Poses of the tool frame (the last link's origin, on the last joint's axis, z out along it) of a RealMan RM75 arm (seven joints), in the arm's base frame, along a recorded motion.
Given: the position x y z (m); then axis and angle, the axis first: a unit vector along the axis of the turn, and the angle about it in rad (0 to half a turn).
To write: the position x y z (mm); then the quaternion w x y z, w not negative. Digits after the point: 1 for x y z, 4 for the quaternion.
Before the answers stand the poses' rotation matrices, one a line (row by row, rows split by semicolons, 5 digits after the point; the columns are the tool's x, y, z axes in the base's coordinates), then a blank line. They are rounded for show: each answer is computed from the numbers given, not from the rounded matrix.
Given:
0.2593 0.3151 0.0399 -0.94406 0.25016 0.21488 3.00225
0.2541 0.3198 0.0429 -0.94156 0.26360 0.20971 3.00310
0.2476 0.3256 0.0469 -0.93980 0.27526 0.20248 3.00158
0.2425 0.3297 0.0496 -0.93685 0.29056 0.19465 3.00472
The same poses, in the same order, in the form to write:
0.78355 -0.49989 -0.36901; -0.44020 -0.86575 0.23811; -0.43850 -0.02413 -0.89841
0.77416 -0.52297 -0.35663; -0.46506 -0.85212 0.24001; -0.42941 -0.01995 -0.90289
0.76761 -0.54311 -0.34031; -0.48659 -0.83942 0.24208; -0.41714 -0.02023 -0.90862
0.75652 -0.56843 -0.32336; -0.51532 -0.82259 0.24041; -0.40266 -0.01524 -0.91522

259.3 315.1 39.9 0.0696 -0.9418 0.2496 0.2144
254.1 319.8 42.9 0.0692 -0.9393 0.2630 0.2092
247.6 325.6 46.9 0.0699 -0.9375 0.2746 0.2020
242.5 329.7 49.6 0.0684 -0.9347 0.2899 0.1942

